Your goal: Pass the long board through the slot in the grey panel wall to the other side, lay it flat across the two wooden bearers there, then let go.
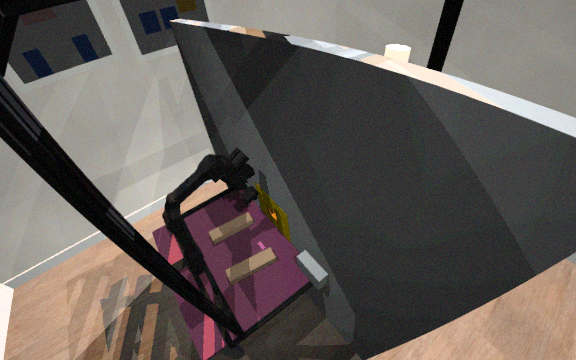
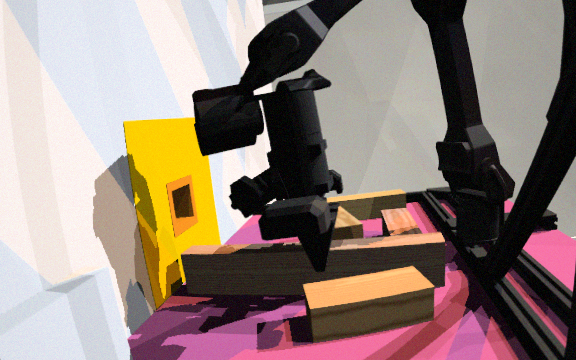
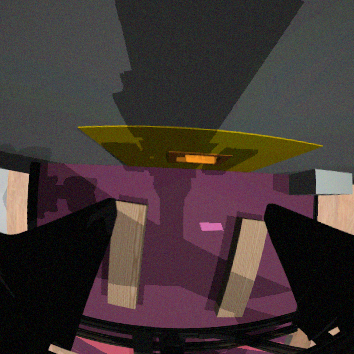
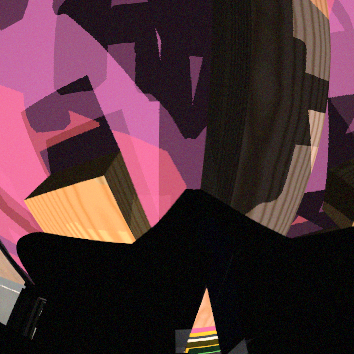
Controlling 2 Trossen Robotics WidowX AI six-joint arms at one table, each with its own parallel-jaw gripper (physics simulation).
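Places are measured from the left arm's base along level axes (x right, y ahead, z up), in metres.
Pixels of known places: left gripper, fingertip midpoint: (image 3: 194, 210); right gripper, fingertip midpoint: (image 2: 321, 270) (image 4: 191, 197); left arm's base at its link origin: (image 1: 198, 268) (image 3: 171, 342); right arm's base at its link origin: (image 2: 481, 236).
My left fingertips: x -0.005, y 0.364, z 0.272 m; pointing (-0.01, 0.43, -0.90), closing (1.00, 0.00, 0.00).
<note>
Ahead of a thing's pixels: the offset from my left fingertips to its top centre. "spot": to the spot under its first point. Level surfaces: height alone.
The long wooden board @[dy +0.306, dx +0.092, dz -0.235 m] (image 2: 233, 271) (image 4: 260, 123) lies on its edge on the pink mat @[dz -0.292 m] (image 2: 215, 339), one end near the yellow panel @[spot: dy +0.119, dx +0.094, dz -0.112 m] (image 2: 154, 161) with its orange-rimmed slot @[spot: dy +0.104, dx -0.007, dz -0.185 m] (image 2: 182, 201). My right gripper (image 2: 319, 264) (image 4: 191, 197) is shut on nothing, its tip down against the board's near side at mid-length. On the other side of the grey wall (image 1: 358, 178) (image 3: 53, 88), my left gripper (image 1: 245, 198) (image 3: 194, 210) is open and empty. It faces the slot @[spot: dy +0.071, dx +0.030, dz -0.210 m] (image 3: 197, 159) (image 1: 273, 213), above the two wooden bearers @[dy -0.126, dx -0.101, dz -0.254 m] (image 1: 231, 227) @[dy -0.152, dx +0.148, dz -0.254 m] (image 1: 251, 265) (image 3: 126, 253) (image 3: 240, 267).
A short wooden block @[dy +0.375, dx +0.184, dz -0.254 m] (image 2: 369, 303) (image 4: 84, 207) lies in front of the board. Behind it are a longer block @[dy +0.379, dx -0.259, dz -0.248 m] (image 2: 372, 201), a wedge @[dy +0.330, dx -0.090, dz -0.245 m] (image 2: 345, 223) and a reddish block @[dy +0.431, dx -0.040, dz -0.248 m] (image 2: 399, 221). A grey block @[spot: dy +0.032, dx +0.358, dz -0.192 m] (image 1: 311, 268) (image 3: 330, 181) sits at the wall's foot beside the bearers.
</note>
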